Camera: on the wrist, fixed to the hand. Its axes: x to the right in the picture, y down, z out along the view.
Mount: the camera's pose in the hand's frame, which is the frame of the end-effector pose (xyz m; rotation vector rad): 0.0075 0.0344 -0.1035 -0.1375 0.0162 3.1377
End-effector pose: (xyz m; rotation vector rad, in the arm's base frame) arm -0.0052 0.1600 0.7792 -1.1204 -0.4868 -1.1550
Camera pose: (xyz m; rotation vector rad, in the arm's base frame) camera 0.0057 0.0645 0.7271 -0.5883 1.2669 1.5883
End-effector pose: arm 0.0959 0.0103 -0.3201 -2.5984 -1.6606 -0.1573
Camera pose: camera 0.1244 -0.0078 -0.2161 -1.6734 2.6189 -0.0031
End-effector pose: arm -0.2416 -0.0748 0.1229 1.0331 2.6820 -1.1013
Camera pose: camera -0.2074 0.0140 0.1768 2.2365 -0.8193 0.1838
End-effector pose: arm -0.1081 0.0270 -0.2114 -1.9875 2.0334 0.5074
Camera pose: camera -0.1363 -0.0226 -0.1182 -1.9238 -1.8800 -0.4268
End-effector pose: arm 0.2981 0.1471 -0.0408 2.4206 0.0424 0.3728
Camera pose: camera 0.2743 0.1864 0.0584 -0.0032 2.7550 -1.0168
